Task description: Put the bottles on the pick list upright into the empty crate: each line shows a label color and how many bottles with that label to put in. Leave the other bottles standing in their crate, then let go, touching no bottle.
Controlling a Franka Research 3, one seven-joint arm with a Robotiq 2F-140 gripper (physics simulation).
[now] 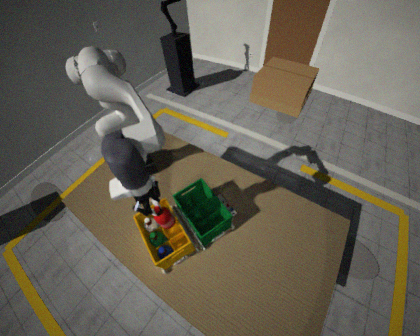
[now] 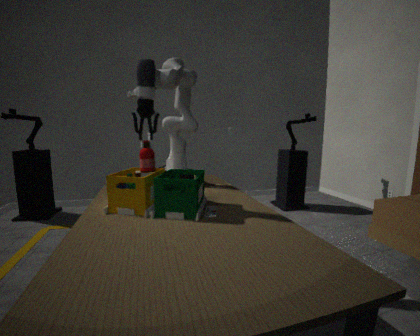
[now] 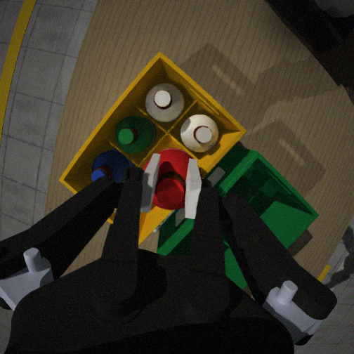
Labels:
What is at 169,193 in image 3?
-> A red bottle.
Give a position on a green bottle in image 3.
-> At 133,134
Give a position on a blue bottle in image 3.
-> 113,163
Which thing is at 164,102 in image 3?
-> A white bottle.

